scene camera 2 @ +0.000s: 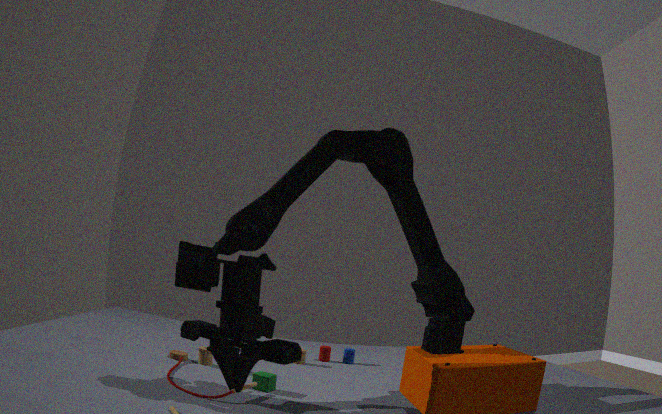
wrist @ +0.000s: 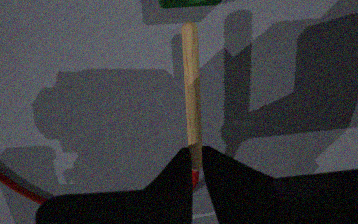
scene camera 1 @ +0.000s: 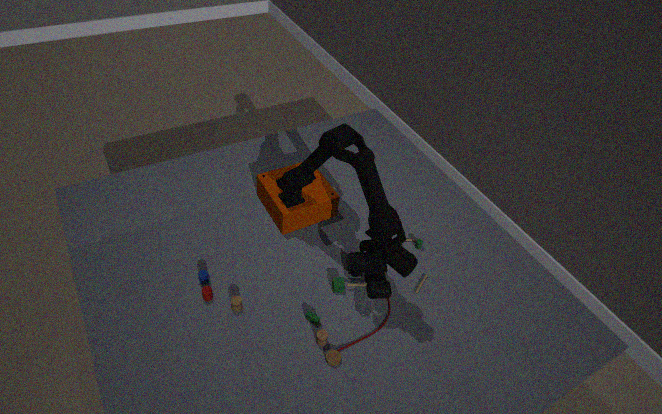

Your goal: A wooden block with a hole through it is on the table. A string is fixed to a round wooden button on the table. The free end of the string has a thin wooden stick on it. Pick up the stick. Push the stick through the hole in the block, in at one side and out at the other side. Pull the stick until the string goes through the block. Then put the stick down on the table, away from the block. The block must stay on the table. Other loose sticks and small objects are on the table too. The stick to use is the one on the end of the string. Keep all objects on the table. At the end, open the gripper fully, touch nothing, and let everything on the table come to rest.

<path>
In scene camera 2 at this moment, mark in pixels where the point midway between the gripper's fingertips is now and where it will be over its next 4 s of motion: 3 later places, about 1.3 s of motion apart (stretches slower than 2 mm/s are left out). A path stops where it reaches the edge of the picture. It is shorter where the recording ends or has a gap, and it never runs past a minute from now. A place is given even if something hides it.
My gripper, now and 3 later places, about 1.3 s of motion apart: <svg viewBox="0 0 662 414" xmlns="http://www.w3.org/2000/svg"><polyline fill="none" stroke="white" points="235,391 250,387 257,344 265,341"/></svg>
</path>
